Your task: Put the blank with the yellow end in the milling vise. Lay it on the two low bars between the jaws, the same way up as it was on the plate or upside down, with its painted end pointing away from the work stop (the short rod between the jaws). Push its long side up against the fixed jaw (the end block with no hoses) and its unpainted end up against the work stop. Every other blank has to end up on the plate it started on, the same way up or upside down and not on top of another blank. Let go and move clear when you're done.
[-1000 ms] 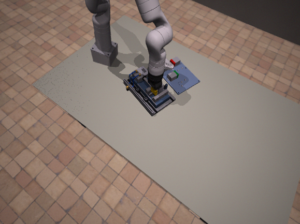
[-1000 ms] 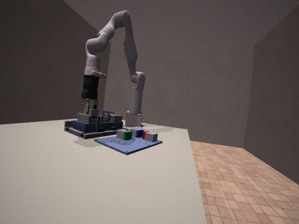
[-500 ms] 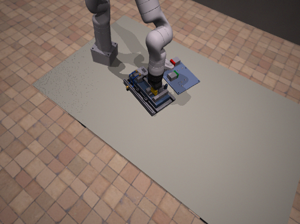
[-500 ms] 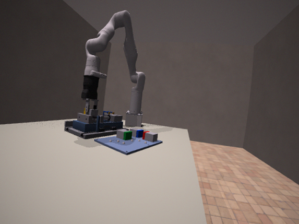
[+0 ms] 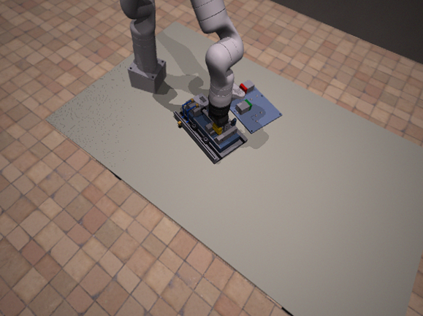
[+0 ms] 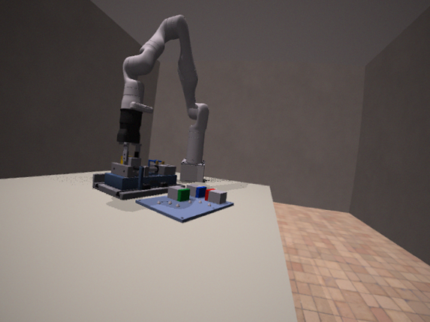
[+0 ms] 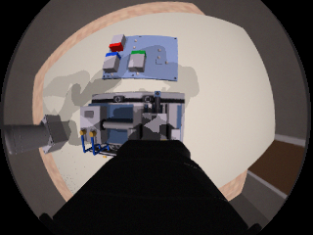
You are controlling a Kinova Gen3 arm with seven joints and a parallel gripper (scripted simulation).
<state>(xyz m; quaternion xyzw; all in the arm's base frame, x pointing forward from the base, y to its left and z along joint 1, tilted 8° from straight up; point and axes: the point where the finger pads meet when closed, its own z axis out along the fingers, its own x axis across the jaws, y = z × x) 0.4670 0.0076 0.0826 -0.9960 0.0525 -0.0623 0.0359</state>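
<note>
My gripper is now 5 cm above the fixed jaw and 3 cm short of it. The rest, counted from my hand: green-ended blank 19 cm to the left, 10 cm below, 3 cm behind; yellow-ended blank 2 cm below; milling vise 9 cm below, 6 cm behind, 1 cm to the left.
</note>
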